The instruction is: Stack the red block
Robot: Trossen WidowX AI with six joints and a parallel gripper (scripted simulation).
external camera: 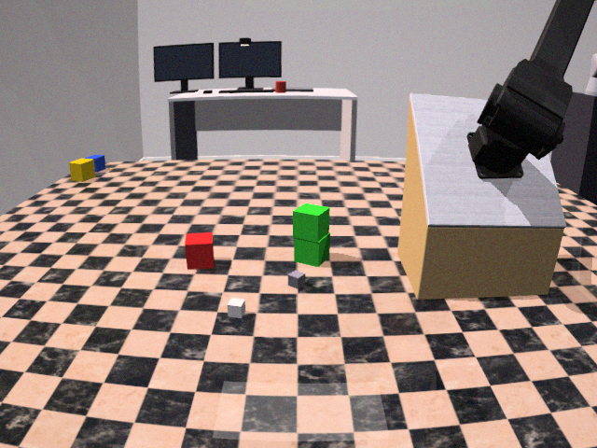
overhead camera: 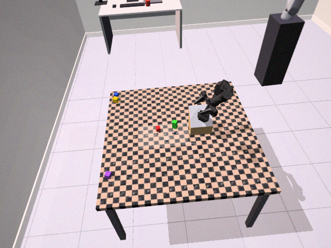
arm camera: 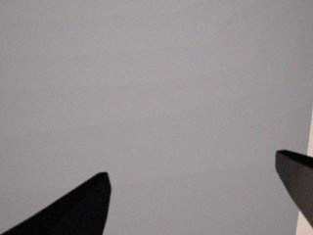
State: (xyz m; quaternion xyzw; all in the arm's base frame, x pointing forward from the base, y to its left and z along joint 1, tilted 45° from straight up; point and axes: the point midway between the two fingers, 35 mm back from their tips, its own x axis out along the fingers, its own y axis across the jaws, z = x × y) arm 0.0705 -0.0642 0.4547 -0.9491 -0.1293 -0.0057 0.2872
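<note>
Now: gripper tip 500 mm above the red block, 330 mm to the left of it and 250 mm short of it. The rest, counted from my gripper tip: purple block (670 mm ahead, 500 mm below, 80 mm to the left); white cube (510 mm below, 210 mm to the right, 190 mm ahead); grey cube (510 mm below, 270 mm to the right, 120 mm ahead).
</note>
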